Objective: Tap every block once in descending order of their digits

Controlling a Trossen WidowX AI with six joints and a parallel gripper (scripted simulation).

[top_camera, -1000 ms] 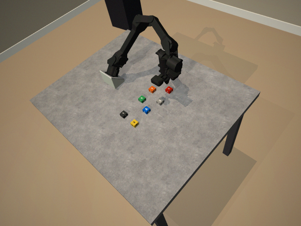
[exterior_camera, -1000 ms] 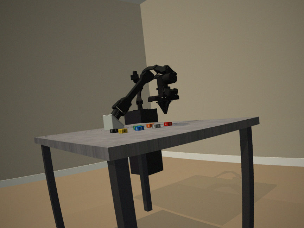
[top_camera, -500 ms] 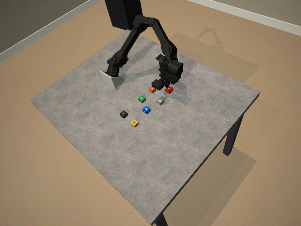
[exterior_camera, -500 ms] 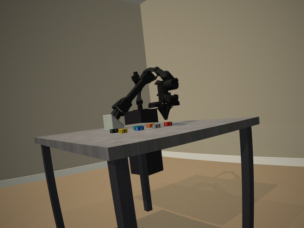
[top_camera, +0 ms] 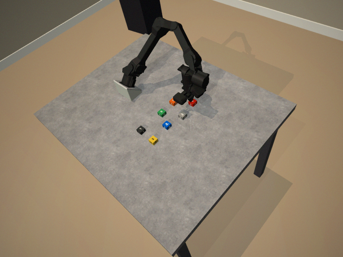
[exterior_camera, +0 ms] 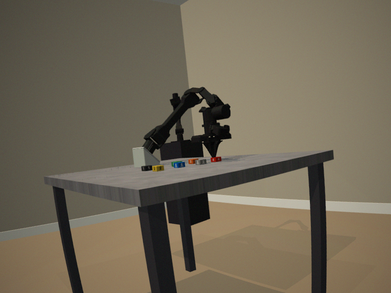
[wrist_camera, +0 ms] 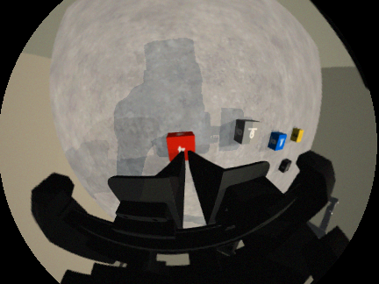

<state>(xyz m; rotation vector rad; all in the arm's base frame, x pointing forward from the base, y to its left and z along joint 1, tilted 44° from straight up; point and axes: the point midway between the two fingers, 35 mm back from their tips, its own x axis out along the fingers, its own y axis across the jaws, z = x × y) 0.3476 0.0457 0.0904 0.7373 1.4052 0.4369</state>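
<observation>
Now: gripper tip 10 mm short of the red block and 10 mm above it. The rest, counted from my gripper tip: green block (100 mm behind, 130 mm to the right, 10 mm below); then grey block (10 mm ahead, 90 mm to the right, 10 mm below); then orange block (80 mm behind, 40 mm to the right, 10 mm below).
</observation>
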